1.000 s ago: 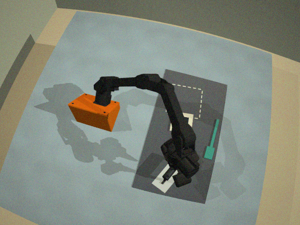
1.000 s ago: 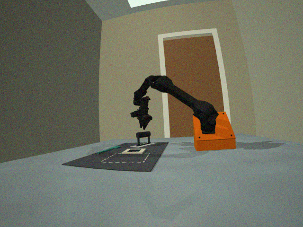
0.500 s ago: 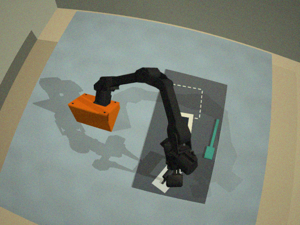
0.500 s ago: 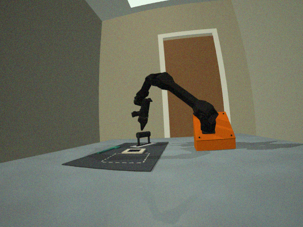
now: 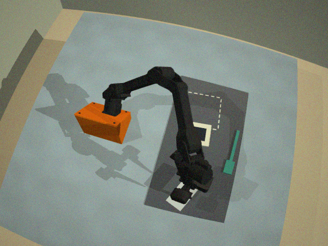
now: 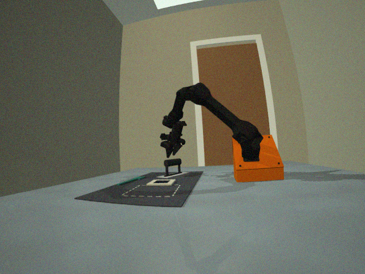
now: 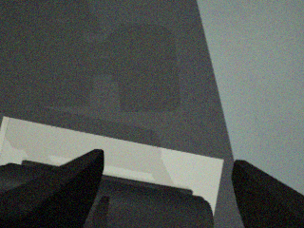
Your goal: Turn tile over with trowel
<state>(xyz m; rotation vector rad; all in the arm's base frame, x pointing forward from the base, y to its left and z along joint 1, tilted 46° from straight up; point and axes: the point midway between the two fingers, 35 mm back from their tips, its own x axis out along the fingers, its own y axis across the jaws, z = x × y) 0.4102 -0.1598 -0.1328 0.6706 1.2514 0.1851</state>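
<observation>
Now: gripper tip 20 mm past the trowel, 60 mm to the right of it and 70 mm above it. The rest, counted from my gripper tip: tile 50 mm behind, 280 mm to the left, 100 mm below; teal tool 120 mm ahead, 220 mm to the left, 100 mm below; dark mat 20 mm behind, 240 mm to the left, 120 mm below.
</observation>
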